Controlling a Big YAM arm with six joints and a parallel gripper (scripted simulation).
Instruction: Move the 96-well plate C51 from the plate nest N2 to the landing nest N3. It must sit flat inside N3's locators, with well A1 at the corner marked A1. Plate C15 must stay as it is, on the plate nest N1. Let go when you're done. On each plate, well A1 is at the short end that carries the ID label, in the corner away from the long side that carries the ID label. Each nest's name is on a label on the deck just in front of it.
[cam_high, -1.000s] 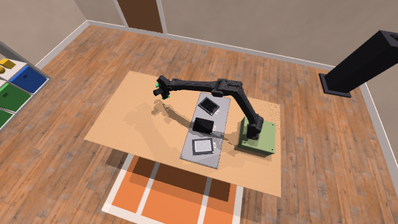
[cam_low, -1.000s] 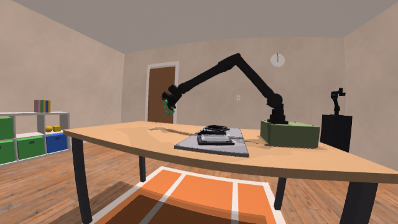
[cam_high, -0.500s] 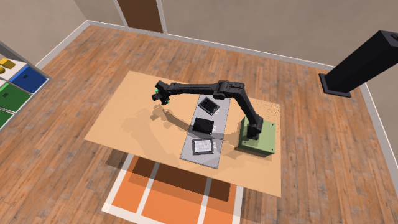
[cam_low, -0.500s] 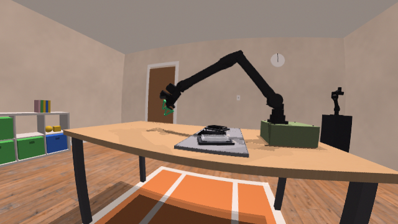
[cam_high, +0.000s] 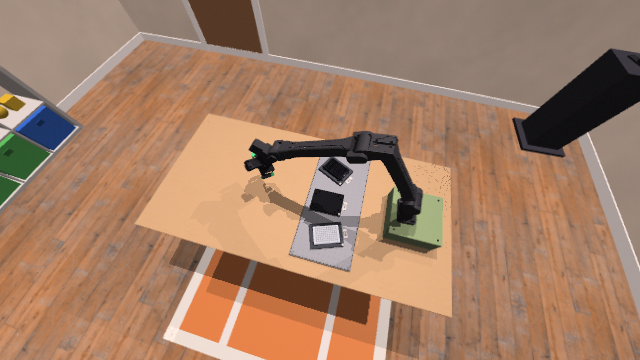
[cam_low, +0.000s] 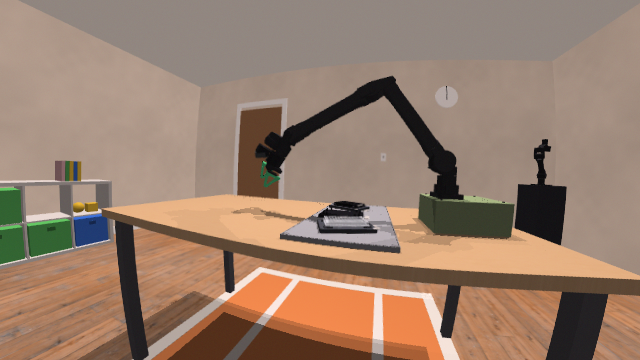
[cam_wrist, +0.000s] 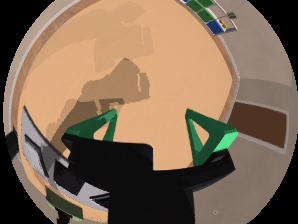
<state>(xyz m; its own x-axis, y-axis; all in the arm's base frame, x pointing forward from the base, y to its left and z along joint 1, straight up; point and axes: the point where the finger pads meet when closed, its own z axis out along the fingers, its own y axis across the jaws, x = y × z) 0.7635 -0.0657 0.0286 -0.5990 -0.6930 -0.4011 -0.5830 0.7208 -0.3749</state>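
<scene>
Right now my hand is 400 mm past the white 96-well plate, 240 mm to the right of it and 100 mm above it. Also, from my hand: dark plate 390 mm behind, 140 mm to the right, 100 mm below; black nest 380 mm behind, 60 mm to the left, 120 mm below.
</scene>
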